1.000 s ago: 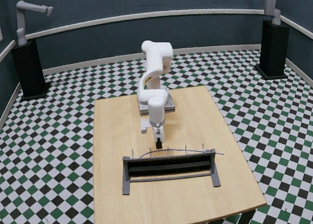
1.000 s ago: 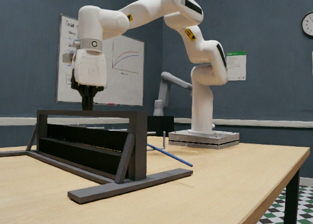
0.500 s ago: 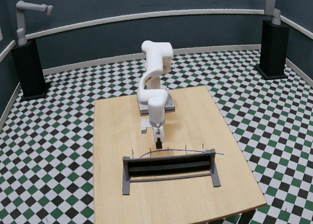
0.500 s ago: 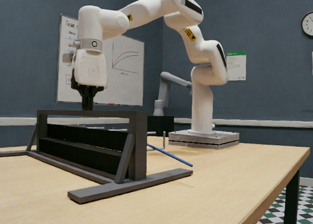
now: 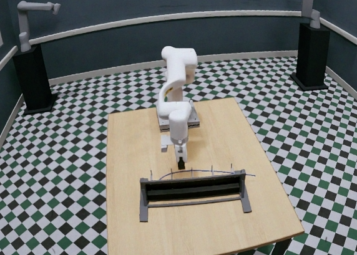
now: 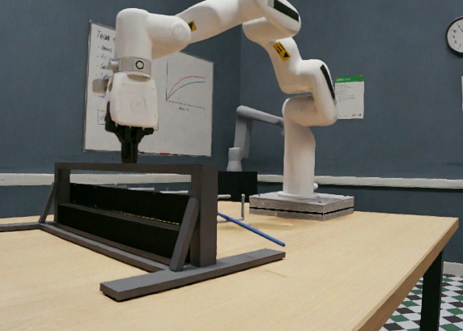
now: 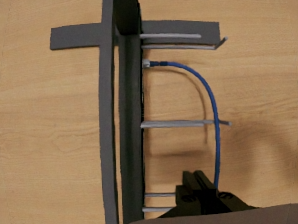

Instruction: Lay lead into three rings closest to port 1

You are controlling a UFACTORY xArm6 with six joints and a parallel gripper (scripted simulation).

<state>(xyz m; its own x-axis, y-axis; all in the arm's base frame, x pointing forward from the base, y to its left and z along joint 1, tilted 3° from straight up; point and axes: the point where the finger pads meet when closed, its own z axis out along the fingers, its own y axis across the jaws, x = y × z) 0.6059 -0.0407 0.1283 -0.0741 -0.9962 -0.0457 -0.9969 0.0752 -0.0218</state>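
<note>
The grey rack lies 6 cm ahead of my hand, 5 cm to the left of it and 10 cm below it.
</note>
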